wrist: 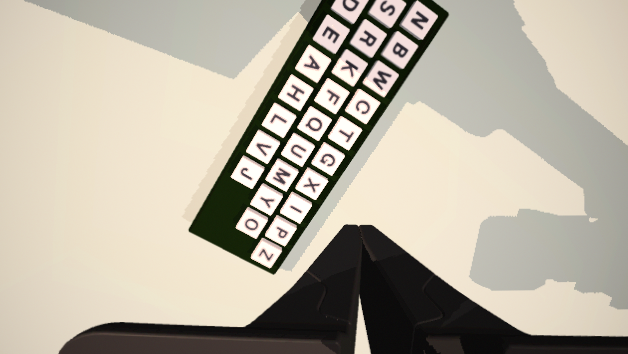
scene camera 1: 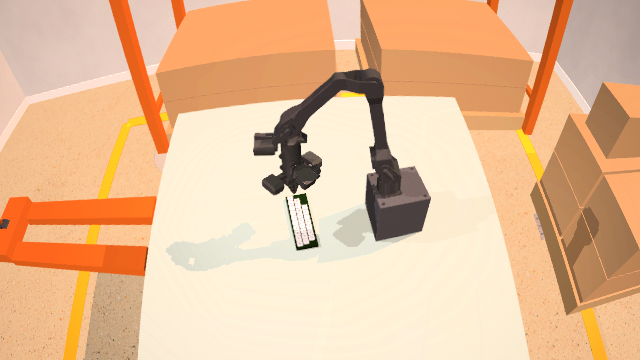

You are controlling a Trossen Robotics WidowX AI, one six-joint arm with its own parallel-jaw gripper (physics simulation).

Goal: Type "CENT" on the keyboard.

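Places are measured from the arm's base along level axes (x back, y left, z down), in millimetres.
Where they show: gripper, between the fingertips: [wrist: 357, 238] [scene camera 1: 293, 193]; arm's base, origin of its link: [scene camera 1: 389, 189].
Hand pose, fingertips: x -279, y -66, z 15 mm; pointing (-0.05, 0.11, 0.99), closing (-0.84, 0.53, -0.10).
Observation:
Each offset is from my fingertips to the top centre of the thing. Level surfaces: height alone.
A dark green keyboard [scene camera 1: 313, 244] [wrist: 215, 220] with white letter keys lies flat on the table. In the wrist view it runs diagonally from the top to the lower middle. The C key {dx -9, dy +34, dz +135 mm} [wrist: 362, 106], T key {dx -9, dy +14, dz +135 mm} [wrist: 345, 133] and N key {dx -10, dy +96, dz +135 mm} [wrist: 419, 20] are in its right-hand row, and the E key {dx +31, dy +60, dz +135 mm} [wrist: 331, 34] is in its left-hand row. My gripper [scene camera 1: 294, 191] [wrist: 357, 238] is shut and empty. In the wrist view its tips show over bare table, to the right of the keyboard's Z and P end. They appear raised above the table. The keyboard's top end is cut off in the wrist view.
The arm's base block [scene camera 1: 400, 215] stands on the white table {dz +153 mm} [scene camera 1: 325, 310], right of the keyboard. Large boxes [scene camera 1: 250, 45] stand behind the table, and stacked boxes [scene camera 1: 575, 165] stand at the right. Orange forks [scene camera 1: 90, 210] reach the table's left edge. Arm shadows fall around the keyboard.

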